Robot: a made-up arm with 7 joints.
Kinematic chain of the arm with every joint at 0, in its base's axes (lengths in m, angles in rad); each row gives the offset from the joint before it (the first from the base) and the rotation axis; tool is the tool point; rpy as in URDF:
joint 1: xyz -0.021 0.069 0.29 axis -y
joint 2: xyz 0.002 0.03 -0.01 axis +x
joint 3: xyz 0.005 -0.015 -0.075 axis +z
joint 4: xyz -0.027 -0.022 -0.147 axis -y
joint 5: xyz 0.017 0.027 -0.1 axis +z
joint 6: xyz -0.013 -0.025 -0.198 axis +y
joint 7: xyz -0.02 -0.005 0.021 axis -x
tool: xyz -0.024 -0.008 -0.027 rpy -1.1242 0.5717 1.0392
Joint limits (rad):
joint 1: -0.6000..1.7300
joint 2: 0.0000..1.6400
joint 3: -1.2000..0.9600
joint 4: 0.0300..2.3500
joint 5: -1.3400..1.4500
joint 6: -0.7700..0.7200
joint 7: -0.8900..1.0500
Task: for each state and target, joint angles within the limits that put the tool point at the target. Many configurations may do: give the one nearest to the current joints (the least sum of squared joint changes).
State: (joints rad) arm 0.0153 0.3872 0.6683 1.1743 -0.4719 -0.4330 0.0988
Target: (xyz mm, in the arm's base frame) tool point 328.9 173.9 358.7
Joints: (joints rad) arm 0.7528 0.2121 0.2262 1.7947 -0.3434 -0.5375 0.0974
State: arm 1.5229 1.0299 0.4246 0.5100 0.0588 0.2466 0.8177
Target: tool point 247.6 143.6 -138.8
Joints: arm 0.6065 0.2509 0.3416 0.0300 -0.0207 0.4408 0.9667
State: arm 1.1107 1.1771 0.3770 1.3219 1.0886 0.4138 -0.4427
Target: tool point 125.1 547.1 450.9
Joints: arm 1.4096 1.3498 0.3723 0.6538 0.9886 -0.0487 -0.4184
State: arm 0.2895 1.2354 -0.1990 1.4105 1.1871 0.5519 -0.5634
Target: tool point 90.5 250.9 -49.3
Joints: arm -0.2466 1.1015 -0.5556 1.3474 1.1710 0.5652 -0.5580
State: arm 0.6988 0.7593 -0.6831 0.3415 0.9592 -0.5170 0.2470
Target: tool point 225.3 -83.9 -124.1
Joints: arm 0.3790 0.0519 -0.9160 0.6689 1.0089 -0.4758 0.2966
